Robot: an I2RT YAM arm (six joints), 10 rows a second.
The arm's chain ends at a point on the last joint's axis. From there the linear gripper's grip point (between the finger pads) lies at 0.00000 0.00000 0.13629 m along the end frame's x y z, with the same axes.
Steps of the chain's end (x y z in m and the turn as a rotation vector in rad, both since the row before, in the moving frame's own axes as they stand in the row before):
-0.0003, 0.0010, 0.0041, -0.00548, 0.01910, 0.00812
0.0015, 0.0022, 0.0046, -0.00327, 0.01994, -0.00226
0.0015, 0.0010, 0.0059, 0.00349, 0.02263, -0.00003
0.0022, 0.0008, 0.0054, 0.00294, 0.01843, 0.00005
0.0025, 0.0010, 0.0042, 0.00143, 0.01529, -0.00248
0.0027, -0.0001, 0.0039, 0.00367, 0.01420, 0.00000
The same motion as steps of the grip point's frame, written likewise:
0.0023, 0.0018, 0.0041, -0.00548, 0.01910, 0.00812
0.0042, 0.0026, 0.0046, -0.00327, 0.01994, -0.00226
0.0046, 0.0005, 0.0059, 0.00349, 0.02263, -0.00003
0.0047, 0.0004, 0.0054, 0.00294, 0.01843, 0.00005
0.0046, 0.0008, 0.0042, 0.00143, 0.01529, -0.00248
0.0046, -0.0006, 0.0039, 0.00367, 0.01420, 0.00000

